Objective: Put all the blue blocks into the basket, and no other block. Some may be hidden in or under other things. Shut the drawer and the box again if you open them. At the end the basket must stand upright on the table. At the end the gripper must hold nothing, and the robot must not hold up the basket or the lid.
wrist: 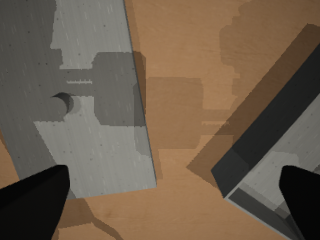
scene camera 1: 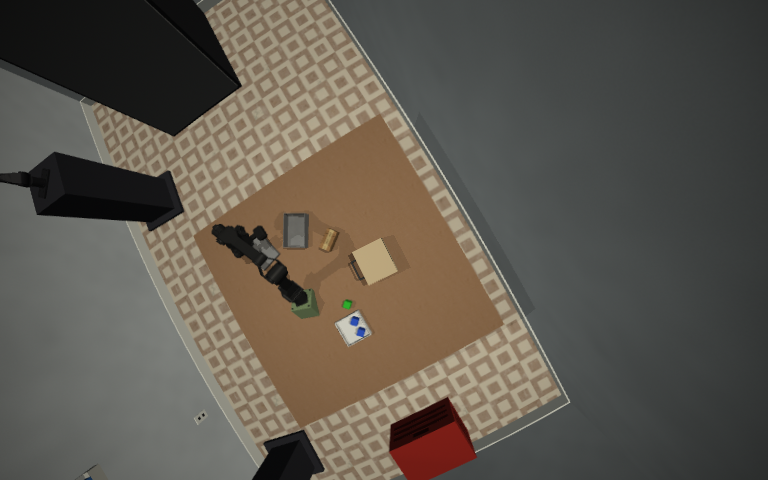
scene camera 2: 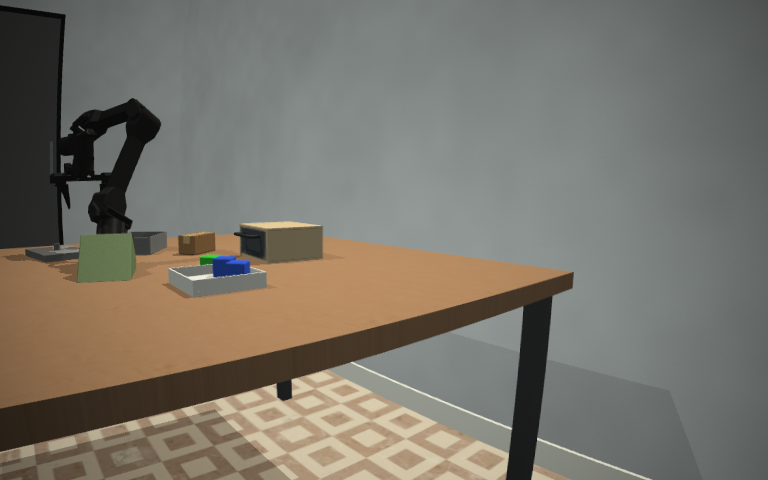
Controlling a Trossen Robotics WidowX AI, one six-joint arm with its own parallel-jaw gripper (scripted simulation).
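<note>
A tan drawer unit is here in the scene I am looking at, along with a small brown box and a white basket. I see my gripper as well, and the wrist view shows it too.
</note>
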